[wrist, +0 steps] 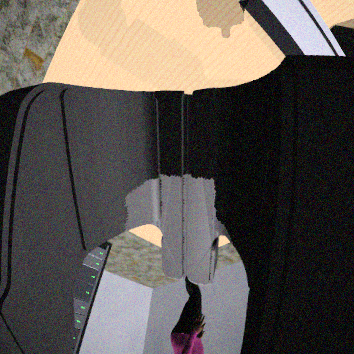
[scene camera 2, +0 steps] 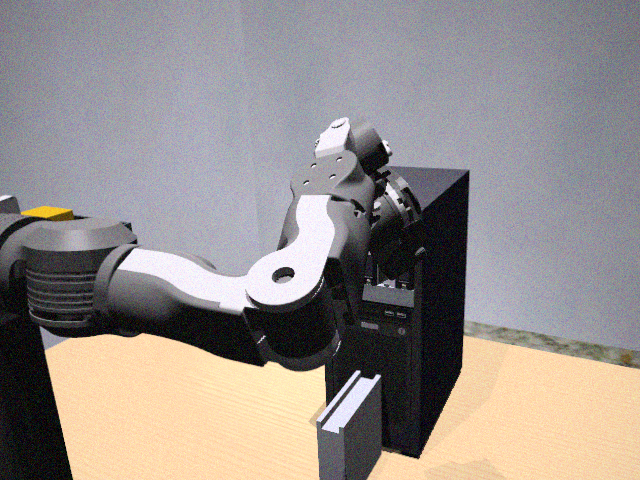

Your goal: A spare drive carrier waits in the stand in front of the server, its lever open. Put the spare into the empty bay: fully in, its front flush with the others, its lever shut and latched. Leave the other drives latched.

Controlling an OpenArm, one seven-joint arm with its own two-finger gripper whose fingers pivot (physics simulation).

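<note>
The black server (scene camera 2: 443,268) stands upright behind the arm. Its drive fronts (wrist: 90,282) show in the wrist view at the lower left as a narrow strip with green lights. In the scene view the arm and hand cover most of the drive area, so the bays, the spare carrier and its lever cannot be made out. The grey stand (scene camera 2: 361,439) in front of the server has an open channel along its top, with no carrier visible in it. My gripper (wrist: 196,187) is shut, its two fingers side by side with nothing between them, near the server's upper front.
Part of a pale bar with dark sides (wrist: 305,27) shows at the wrist view's top right. A dark and magenta figure (wrist: 187,342) shows beyond the fingertips. A yellow block (scene camera 2: 49,212) is at the far left behind the arm. The wooden table (scene camera 2: 542,408) extends around the server.
</note>
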